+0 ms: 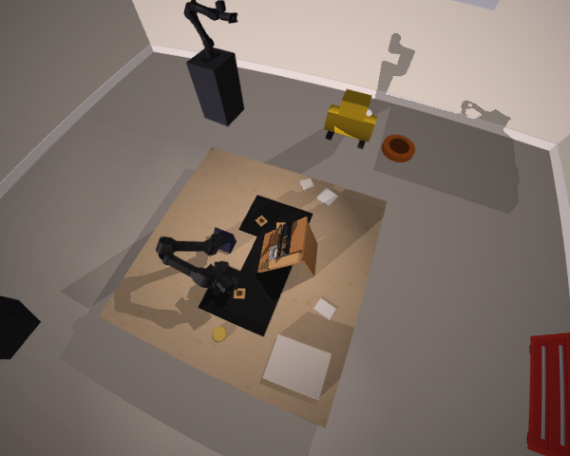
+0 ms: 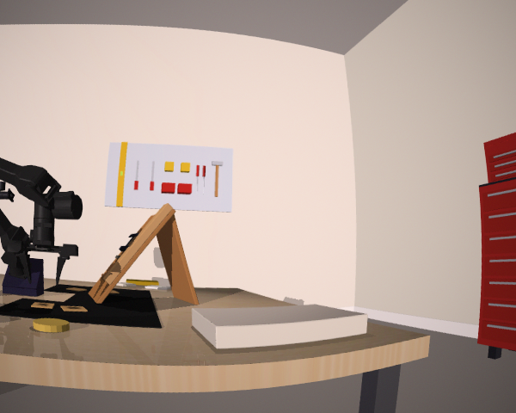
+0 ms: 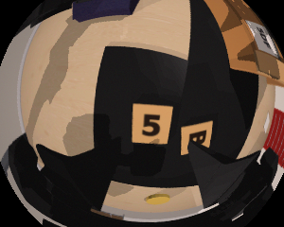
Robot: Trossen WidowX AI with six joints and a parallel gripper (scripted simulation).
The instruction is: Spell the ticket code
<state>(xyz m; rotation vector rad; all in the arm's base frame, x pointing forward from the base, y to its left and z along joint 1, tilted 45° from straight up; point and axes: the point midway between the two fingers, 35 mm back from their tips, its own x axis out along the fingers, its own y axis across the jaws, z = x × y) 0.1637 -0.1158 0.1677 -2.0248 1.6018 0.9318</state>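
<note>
Now: gripper tip 26 cm to the right of the white ticket, 15 cm short of it and 4 cm below it. From my gripper tip the other things lie so: black mat 23 cm to the left, 5 cm below, 3 cm ahead; white slab 52 cm ahead, 16 cm to the right, 4 cm below.
</note>
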